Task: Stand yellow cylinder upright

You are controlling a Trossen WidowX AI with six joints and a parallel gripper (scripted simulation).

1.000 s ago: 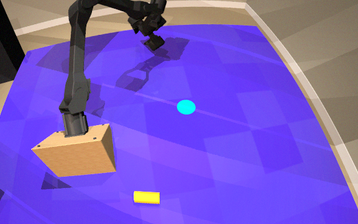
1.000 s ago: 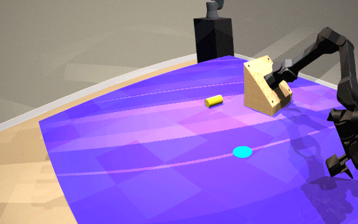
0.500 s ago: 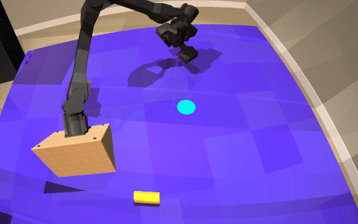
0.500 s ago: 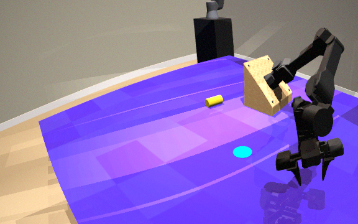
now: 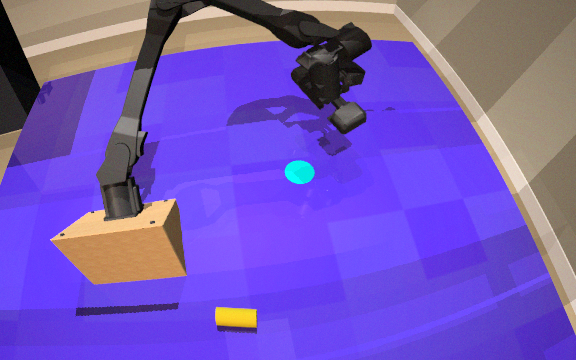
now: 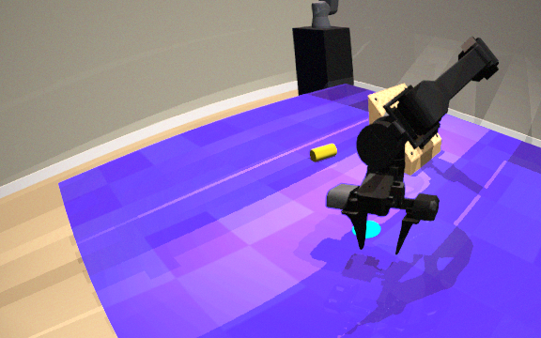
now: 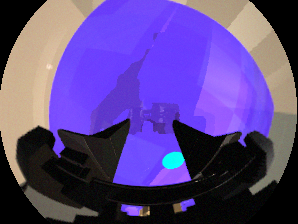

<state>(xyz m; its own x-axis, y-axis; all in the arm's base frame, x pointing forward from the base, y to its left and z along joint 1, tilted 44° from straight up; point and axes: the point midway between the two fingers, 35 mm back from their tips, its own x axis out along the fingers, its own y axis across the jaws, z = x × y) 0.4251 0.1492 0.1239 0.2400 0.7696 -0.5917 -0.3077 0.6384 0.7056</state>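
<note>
The yellow cylinder is 270 mm behind my gripper tip, 380 mm to the right of it and 30 mm below it. Also, from my gripper tip: cyan circle 90 mm behind, 100 mm to the right, 50 mm below.
</note>
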